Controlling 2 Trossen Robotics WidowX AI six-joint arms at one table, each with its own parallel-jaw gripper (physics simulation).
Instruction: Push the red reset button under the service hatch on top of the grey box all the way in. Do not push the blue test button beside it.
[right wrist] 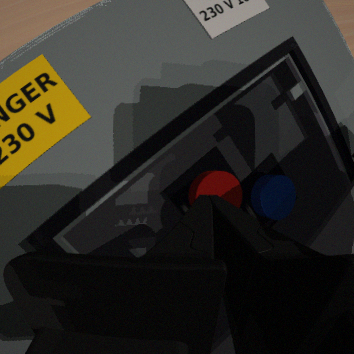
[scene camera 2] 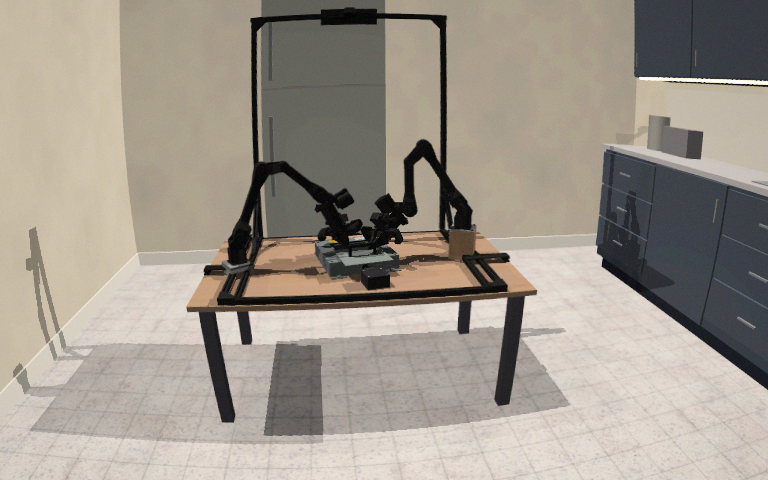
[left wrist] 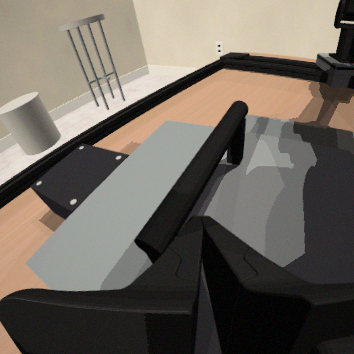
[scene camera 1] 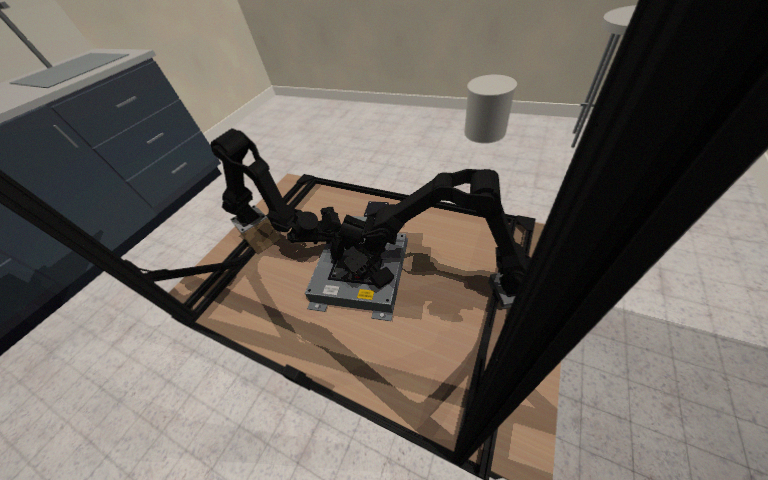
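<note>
The grey box sits on the table. Its hatch panel lies toward the black block, leaving the opening uncovered. The red button and the blue button show in the opening. My right gripper is shut and empty; its tips are at the red button and cover its lower edge. Contact and how deep the button sits cannot be told. The blue button is beside the tips, to the right in the right wrist view. My left gripper is shut and empty, beside the black handle.
A black block stands beside the box. A yellow danger label and a white label are on the box top. A black frame borders the wooden table. Both arms reach close together over the box.
</note>
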